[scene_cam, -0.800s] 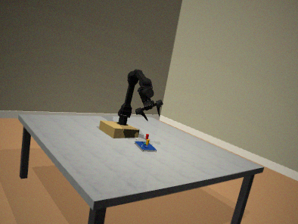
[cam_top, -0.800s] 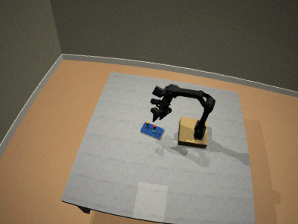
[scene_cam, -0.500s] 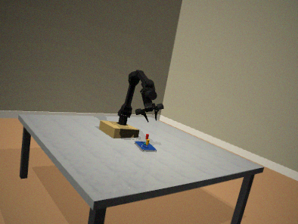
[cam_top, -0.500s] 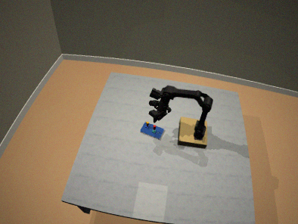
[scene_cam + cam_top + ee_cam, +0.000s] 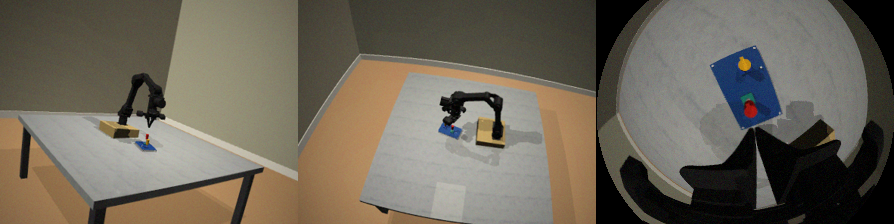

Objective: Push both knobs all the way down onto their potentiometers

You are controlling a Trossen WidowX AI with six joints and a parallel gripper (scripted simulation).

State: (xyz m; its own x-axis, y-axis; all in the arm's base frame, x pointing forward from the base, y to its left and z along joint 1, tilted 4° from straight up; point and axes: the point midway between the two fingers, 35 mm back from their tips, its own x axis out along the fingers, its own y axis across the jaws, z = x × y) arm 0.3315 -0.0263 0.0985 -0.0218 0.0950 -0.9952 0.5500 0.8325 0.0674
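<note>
Right now the red knob is 6 cm below my gripper tip. Also, from my gripper tip: yellow knob 6 cm ahead, 4 cm to the right, 8 cm below.
</note>
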